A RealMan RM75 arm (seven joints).
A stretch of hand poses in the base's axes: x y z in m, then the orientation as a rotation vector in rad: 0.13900 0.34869 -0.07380 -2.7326 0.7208 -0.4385; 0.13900 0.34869 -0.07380 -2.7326 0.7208 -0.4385; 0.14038 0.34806 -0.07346 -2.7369 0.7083 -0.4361; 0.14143 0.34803 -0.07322 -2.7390 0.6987 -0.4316; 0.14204 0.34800 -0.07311 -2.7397 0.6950 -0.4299; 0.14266 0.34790 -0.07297 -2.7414 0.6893 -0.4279; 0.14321 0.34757 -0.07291 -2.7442 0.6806 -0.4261; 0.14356 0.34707 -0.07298 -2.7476 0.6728 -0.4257; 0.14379 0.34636 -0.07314 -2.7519 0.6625 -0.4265; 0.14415 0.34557 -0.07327 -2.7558 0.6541 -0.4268; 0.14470 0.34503 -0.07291 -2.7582 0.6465 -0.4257; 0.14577 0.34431 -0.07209 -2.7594 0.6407 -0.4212; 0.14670 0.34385 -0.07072 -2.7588 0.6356 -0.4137; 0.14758 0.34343 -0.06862 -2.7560 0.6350 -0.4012; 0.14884 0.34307 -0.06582 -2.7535 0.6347 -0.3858; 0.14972 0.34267 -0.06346 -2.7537 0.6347 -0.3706; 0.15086 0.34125 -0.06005 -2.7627 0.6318 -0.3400; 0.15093 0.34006 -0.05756 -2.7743 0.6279 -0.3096
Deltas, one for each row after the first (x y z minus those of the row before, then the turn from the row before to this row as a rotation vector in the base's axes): 0.00000 0.00000 0.00000 0.0000 0.0000 0.0000; 0.00138 -0.00063 0.00034 -0.0019 0.0010 0.0091; 0.00105 -0.00003 0.00024 0.0004 0.0020 0.0072; 0.00061 -0.00003 0.00011 0.0003 0.0007 0.0028; 0.00062 -0.00010 0.00014 -0.0004 0.0009 0.0042; 0.00055 -0.00033 0.00006 -0.0012 0.0007 0.0063; 0.00035 -0.00050 -0.00007 -0.0022 0.0001 0.0055; 0.00023 -0.00071 -0.00016 -0.0032 -0.0007 0.0071; 0.00036 -0.00079 -0.00013 -0.0029 -0.0002 0.0059; 0.00055 -0.00054 0.00036 -0.0012 0.0003 0.0054; 0.00107 -0.00072 0.00082 0.0007 0.0024 0.0045; 0.00093 -0.00046 0.00137 0.0031 0.0038 0.0044; 0.00088 -0.00042 0.00210 0.0061 0.0070 0.0018; 0.00126 -0.00036 0.00280 0.0066 0.0090 0.0019; 0.00088 -0.00040 0.00236 0.0039 0.0097 0.0018; 0.00114 -0.00142 0.00341 -0.0002 0.0216 0.0059; 0.00007 -0.00119 0.00249 -0.0029 0.0221 0.0066
